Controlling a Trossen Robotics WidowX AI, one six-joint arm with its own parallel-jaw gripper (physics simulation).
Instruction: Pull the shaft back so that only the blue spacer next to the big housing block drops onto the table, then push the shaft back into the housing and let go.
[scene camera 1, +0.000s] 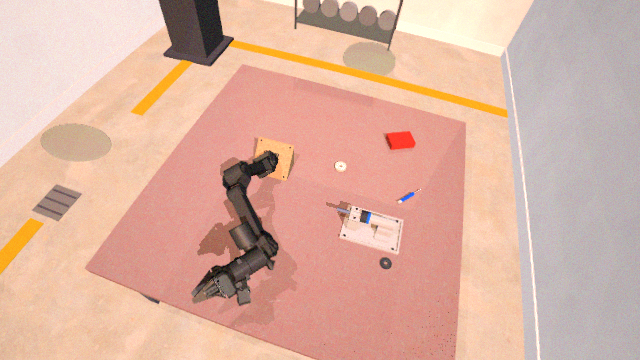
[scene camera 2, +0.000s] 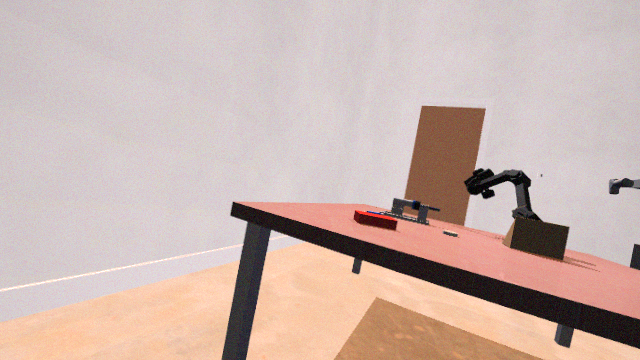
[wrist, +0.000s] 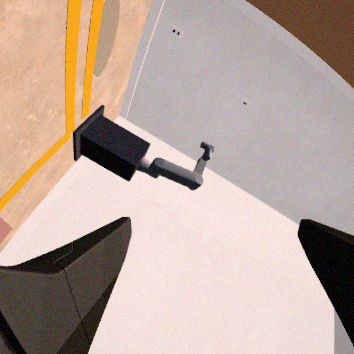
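Where they show: gripper, fingertip midpoint: (scene camera 1: 192, 298) (wrist: 215, 226); arm's base, origin of the base link: (scene camera 1: 270, 159) (scene camera 2: 535, 236).
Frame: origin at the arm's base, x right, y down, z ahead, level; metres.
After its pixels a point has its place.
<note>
The light base plate (scene camera 1: 365, 241) (scene camera 2: 406, 218) carries the big housing block (scene camera 1: 385, 223) (scene camera 2: 398, 206) @(x 0.153, y 0.002, z 0.522 m) and a smaller upright block (scene camera 1: 354, 215) (scene camera 2: 423, 214). The blue spacer (scene camera 1: 369, 217) (scene camera 2: 415, 204) is up between the blocks, against the housing side, with a dark spacer (scene camera 1: 364, 216) @(x 0.172, y -0.042, z 0.436 m) beside it. The grey-blue shaft (scene camera 1: 342, 210) @(x 0.165, y -0.029, z 0.352 m) (scene camera 2: 434, 209) @(x 0.154, y -0.021, z 0.355 m) sticks out past the smaller block; its part inside the spacers is hidden. My gripper (scene camera 1: 195, 297) @(x 0.654, y -0.231, z 0.055 m) (wrist: 215, 226) @(x 0.654, y -0.231, z 0.055 m) is open and empty, above the table's near-left part, far from the shaft and pointing away from it.
A dark ring (scene camera 1: 385, 263) @(x 0.292, y 0.051, z 0.554 m) lies near the base plate. A white ring (scene camera 1: 340, 166) @(x -0.090, y 0.043, z 0.292 m) (scene camera 2: 450, 233) @(x -0.126, y 0.049, z 0.292 m), a blue screwdriver-like tool (scene camera 1: 407, 196) @(x -0.033, y 0.043, z 0.601 m) and a red block (scene camera 1: 401, 140) @(x -0.334, y 0.026, z 0.534 m) (scene camera 2: 375, 220) @(x -0.388, y 0.039, z 0.520 m) also lie on the table. The arm stands by a tan wedge-shaped block (scene camera 1: 285, 159) @(x -0.011, y -0.012, z 0.064 m) (scene camera 2: 540, 238) @(x -0.057, y 0.000, z 0.005 m).
</note>
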